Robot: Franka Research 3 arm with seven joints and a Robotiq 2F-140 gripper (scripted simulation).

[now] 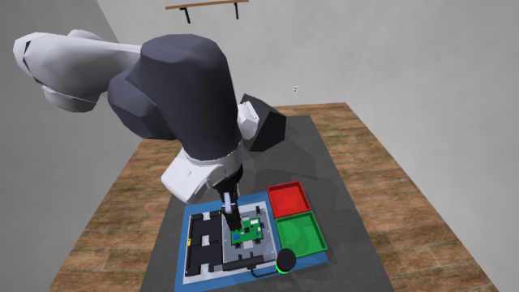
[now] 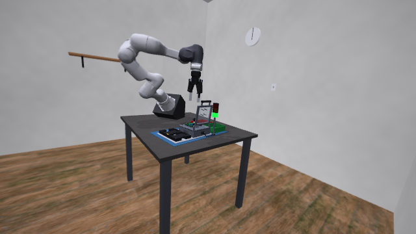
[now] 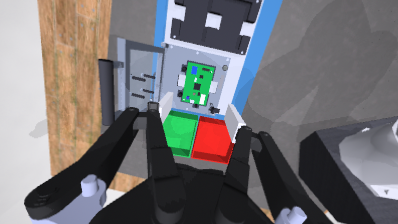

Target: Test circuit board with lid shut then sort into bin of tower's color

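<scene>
The green circuit board is 10 mm ahead of my hand and 210 mm below it. Also, from my hand: latch hook 50 mm behind, 70 mm to the left, 190 mm below; clear lid 120 mm ahead, 10 mm to the right, 100 mm below; dark plate 10 mm ahead, 10 mm to the left, 210 mm below.
</scene>
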